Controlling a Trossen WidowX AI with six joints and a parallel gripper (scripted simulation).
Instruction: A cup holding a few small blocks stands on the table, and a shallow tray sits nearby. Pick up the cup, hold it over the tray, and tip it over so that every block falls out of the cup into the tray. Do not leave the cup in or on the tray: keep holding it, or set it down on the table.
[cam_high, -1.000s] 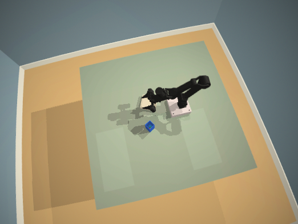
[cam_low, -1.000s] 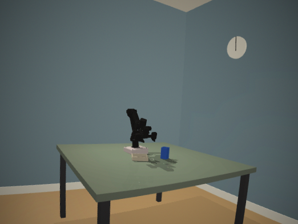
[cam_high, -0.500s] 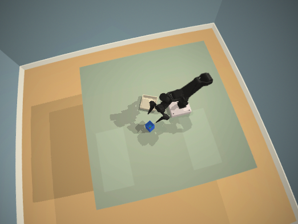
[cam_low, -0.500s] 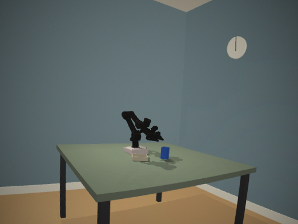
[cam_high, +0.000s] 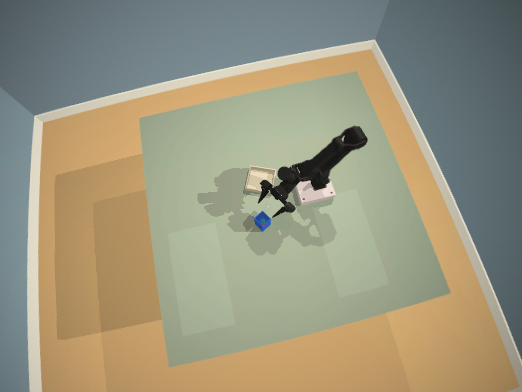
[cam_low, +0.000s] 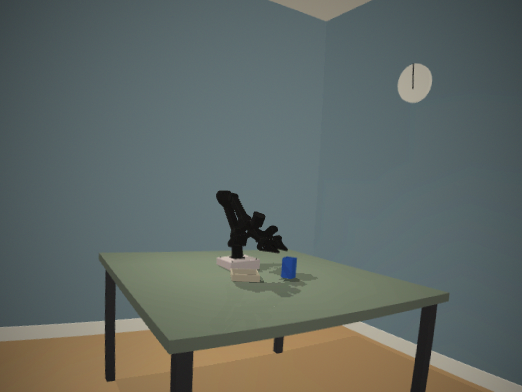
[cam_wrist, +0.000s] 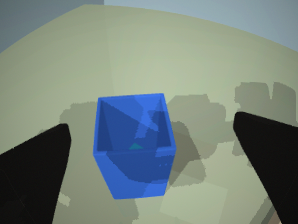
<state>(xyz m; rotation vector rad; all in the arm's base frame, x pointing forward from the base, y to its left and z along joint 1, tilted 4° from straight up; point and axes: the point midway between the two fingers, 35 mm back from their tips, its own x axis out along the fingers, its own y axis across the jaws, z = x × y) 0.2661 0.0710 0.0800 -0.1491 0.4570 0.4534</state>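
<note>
My gripper tip is 80 mm above the teal block, 20 mm to the right of it and 20 mm short of it. The rest, counted from my gripper tip: blue square cup (100 mm below, 20 mm to the left, 20 mm ahead); then green block (90 mm below, 20 mm to the left, 20 mm ahead); then red block (110 mm below, 30 mm to the left, 20 mm ahead).
</note>
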